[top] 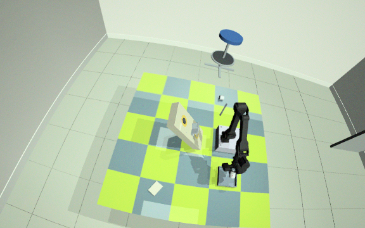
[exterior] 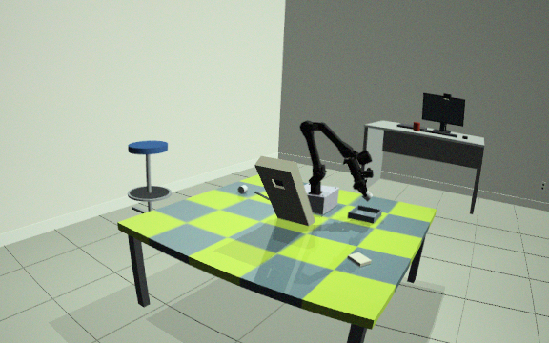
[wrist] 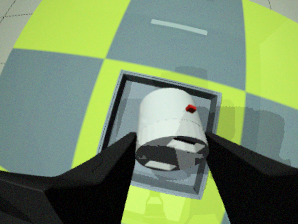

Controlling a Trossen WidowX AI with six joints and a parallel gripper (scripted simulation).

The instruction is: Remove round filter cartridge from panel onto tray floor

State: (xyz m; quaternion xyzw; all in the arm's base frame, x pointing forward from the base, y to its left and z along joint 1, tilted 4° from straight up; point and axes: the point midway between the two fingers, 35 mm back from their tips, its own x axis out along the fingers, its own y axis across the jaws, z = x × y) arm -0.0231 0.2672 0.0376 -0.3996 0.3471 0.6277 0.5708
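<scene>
The round white filter cartridge is right at my gripper tip. From my gripper tip the other things lie so: dark grey tray 1 cm to the left, 11 cm below; beige service panel 34 cm ahead, 32 cm to the right, 6 cm above; flat pale block 54 cm ahead, 10 cm to the left, 11 cm below.
</scene>
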